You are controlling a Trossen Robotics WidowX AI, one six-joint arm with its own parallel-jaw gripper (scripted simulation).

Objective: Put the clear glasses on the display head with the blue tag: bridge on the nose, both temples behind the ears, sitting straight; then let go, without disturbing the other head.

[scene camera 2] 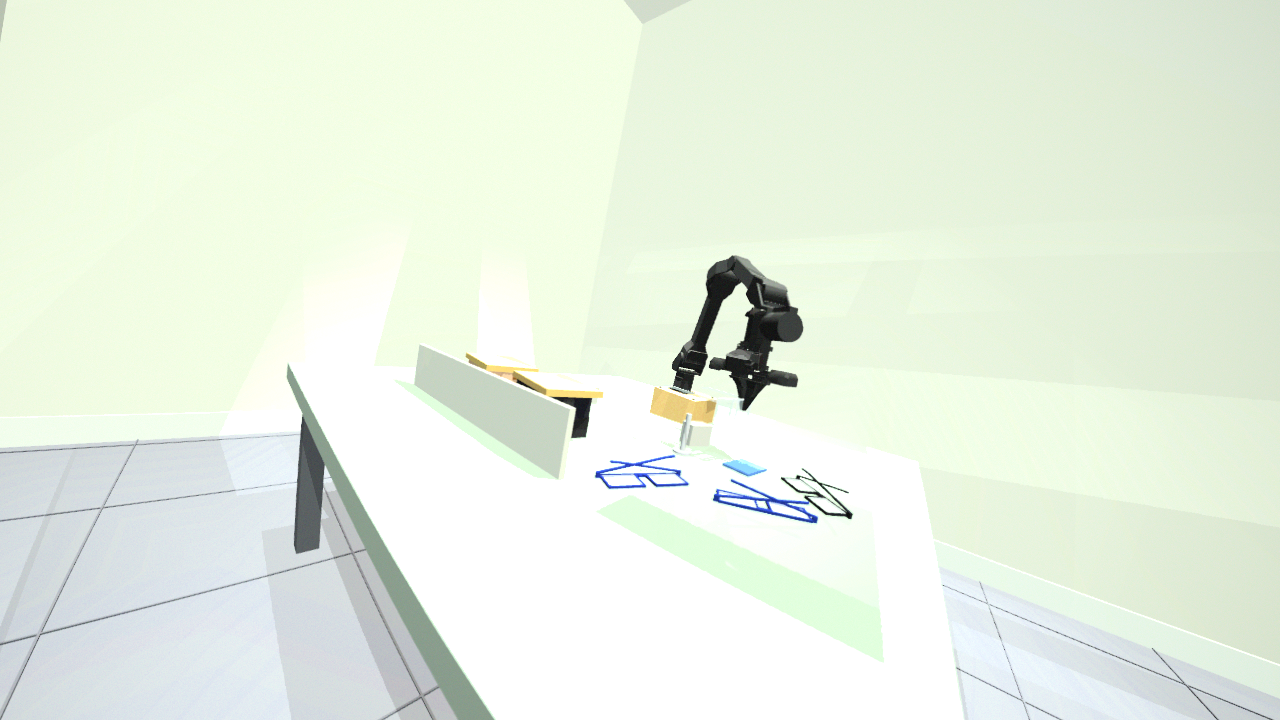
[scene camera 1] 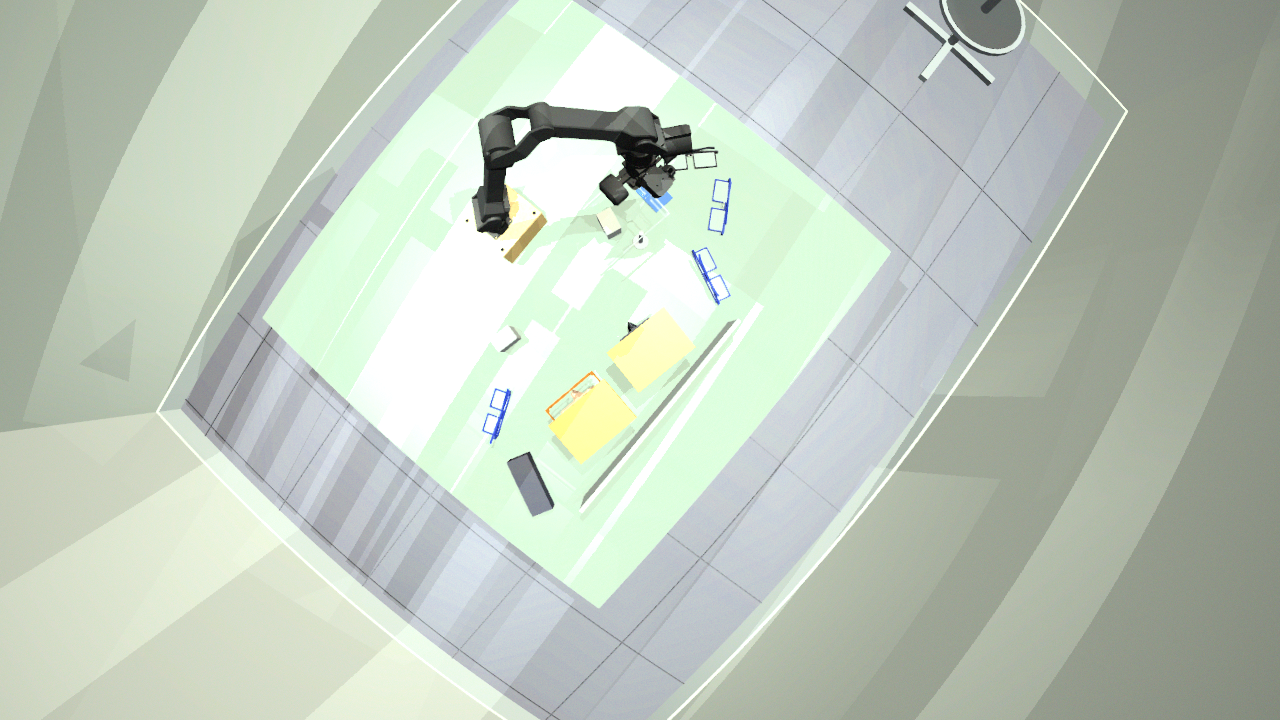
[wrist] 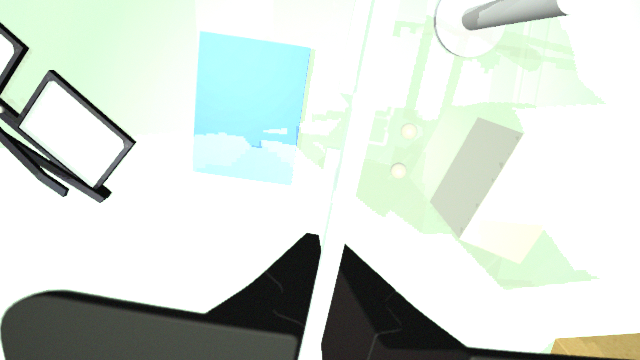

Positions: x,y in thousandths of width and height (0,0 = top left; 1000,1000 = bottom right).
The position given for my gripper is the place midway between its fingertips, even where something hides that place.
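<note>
My gripper (scene camera 2: 580,570) is there for me to see, and I find my gripper (scene camera 1: 498,255) and again my gripper (wrist: 499,690). I see a long panel (scene camera 1: 569,456) and a dark box (scene camera 1: 411,659). Scene camera 2 does not show the dark box, hidden by the long panel, and in the wrist view the dark box is out of frame. I also see a blue tag (wrist: 390,262) and a white box (wrist: 785,524).
</note>
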